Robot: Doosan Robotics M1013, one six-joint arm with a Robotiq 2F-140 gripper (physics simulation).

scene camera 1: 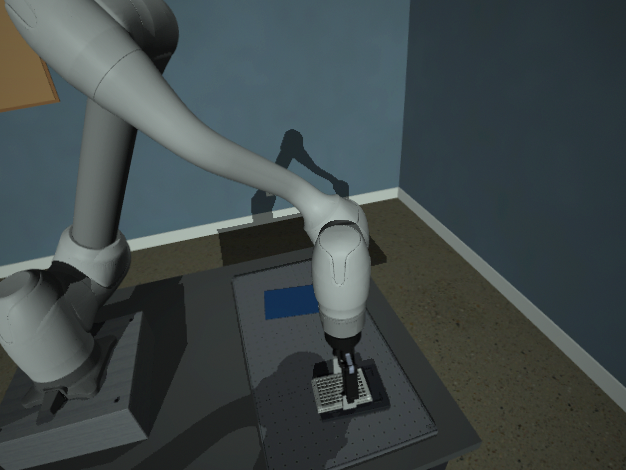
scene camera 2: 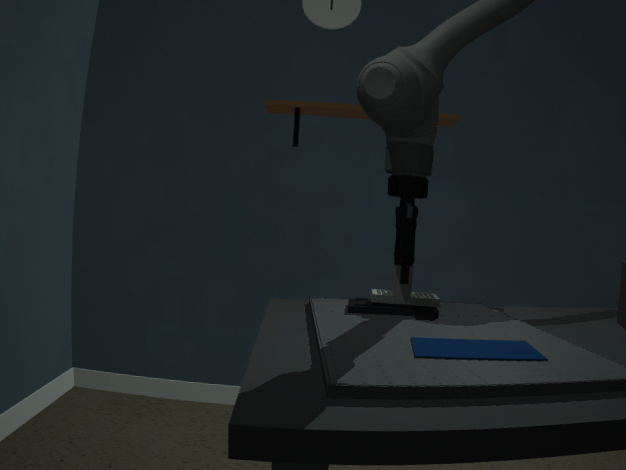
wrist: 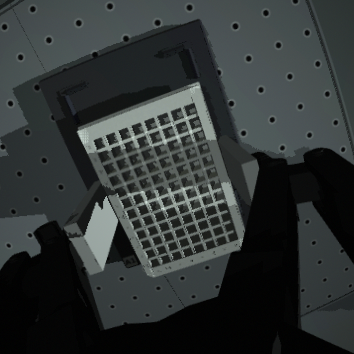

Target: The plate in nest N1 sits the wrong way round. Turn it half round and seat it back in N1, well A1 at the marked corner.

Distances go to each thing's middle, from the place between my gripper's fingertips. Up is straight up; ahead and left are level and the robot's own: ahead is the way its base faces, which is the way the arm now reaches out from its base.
Right now my hand is 10 mm short of the dark nest (scene camera 1: 375, 386) and 10 mm above it. Also, from my hand: flat blue rectangle (scene camera 2: 440, 348) 80 mm behind, 350 mm to the left, 20 mm below.
